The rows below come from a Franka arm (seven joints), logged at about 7 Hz.
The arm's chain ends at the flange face. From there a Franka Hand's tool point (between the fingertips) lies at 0.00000 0.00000 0.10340 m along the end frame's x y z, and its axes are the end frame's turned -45 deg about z.
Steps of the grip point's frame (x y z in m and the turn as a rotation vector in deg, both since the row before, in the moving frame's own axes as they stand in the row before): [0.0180, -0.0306, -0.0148, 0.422, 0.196, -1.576]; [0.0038, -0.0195, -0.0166, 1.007, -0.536, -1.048]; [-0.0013, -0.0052, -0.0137, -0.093, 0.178, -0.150]
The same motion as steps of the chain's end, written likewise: [-0.0086, -0.0336, -0.0148, 0.437, -0.160, -1.576]; [-0.0091, -0.0159, -0.0166, 0.333, -1.091, -1.048]; [-0.0049, -0.0026, -0.0137, 0.060, 0.192, -0.150]
